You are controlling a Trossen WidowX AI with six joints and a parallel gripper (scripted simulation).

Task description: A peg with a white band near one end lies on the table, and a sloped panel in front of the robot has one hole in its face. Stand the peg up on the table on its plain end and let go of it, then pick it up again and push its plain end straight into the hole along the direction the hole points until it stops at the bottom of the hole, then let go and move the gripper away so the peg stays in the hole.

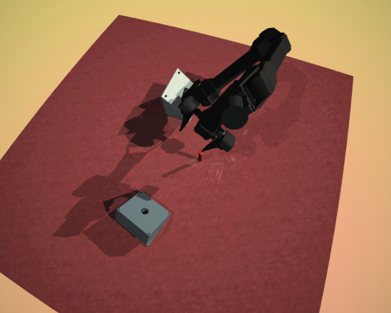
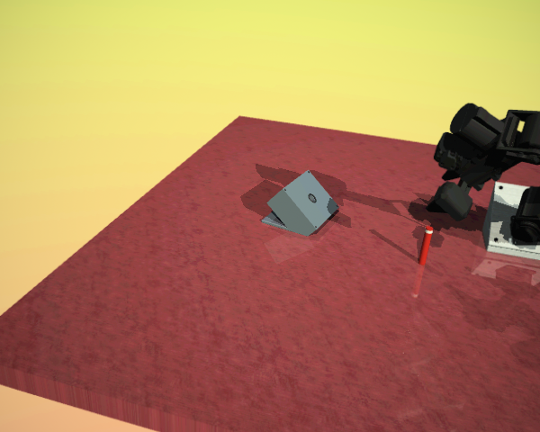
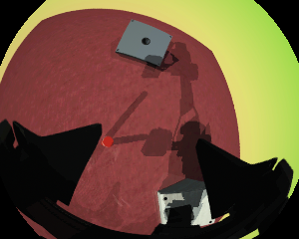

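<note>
Now: gripper tip 3 cm to the right of the red peg and 8 cm above it. Round my gripper tip: grey sloped panel (25 cm ahead, 10 cm to the right, 10 cm below).
</note>
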